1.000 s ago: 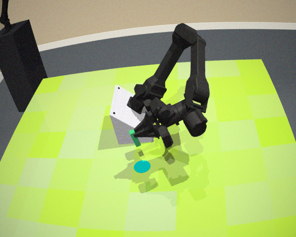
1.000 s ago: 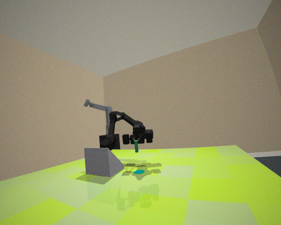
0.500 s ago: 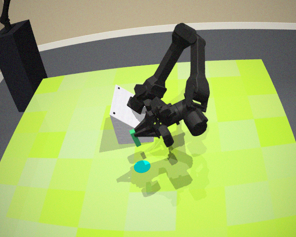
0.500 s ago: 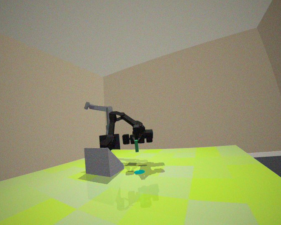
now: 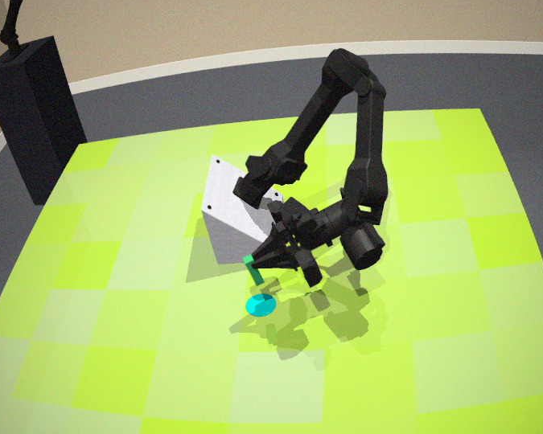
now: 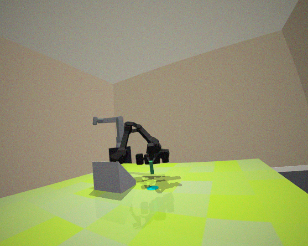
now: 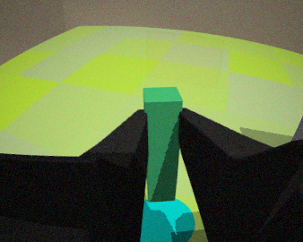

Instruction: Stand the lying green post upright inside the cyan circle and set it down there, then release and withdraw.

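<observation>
Now: gripper tip 12 cm above the cyan circle. Round my gripper tip: green post 2 cm below.
</observation>
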